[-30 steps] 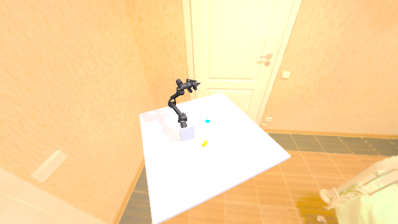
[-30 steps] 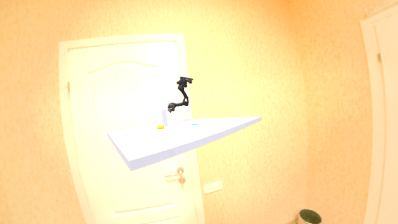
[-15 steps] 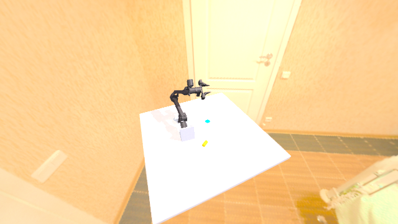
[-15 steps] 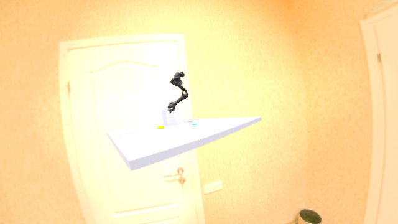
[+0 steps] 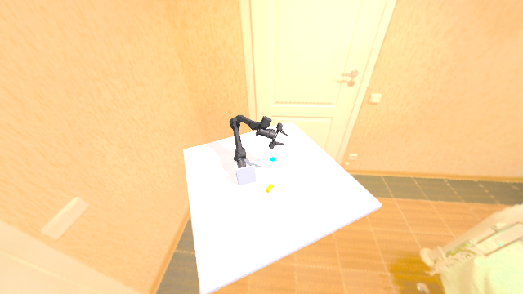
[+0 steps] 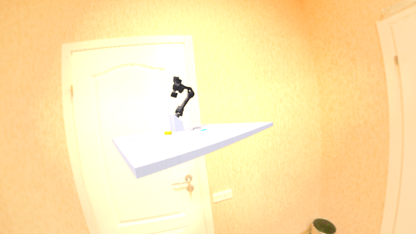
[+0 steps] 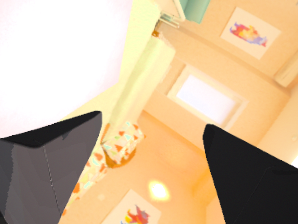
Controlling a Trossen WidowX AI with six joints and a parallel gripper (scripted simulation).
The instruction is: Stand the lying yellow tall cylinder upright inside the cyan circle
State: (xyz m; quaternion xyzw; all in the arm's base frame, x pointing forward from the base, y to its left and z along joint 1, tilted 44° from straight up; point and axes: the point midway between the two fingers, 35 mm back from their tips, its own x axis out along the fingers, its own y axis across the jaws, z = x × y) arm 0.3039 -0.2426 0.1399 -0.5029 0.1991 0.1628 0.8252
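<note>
The yellow cylinder is 15 cm behind my gripper tip, 8 cm to the right of it and 39 cm below it. Round my gripper tip: cyan circle: 1 cm behind, 25 cm to the left, 40 cm below.
</note>
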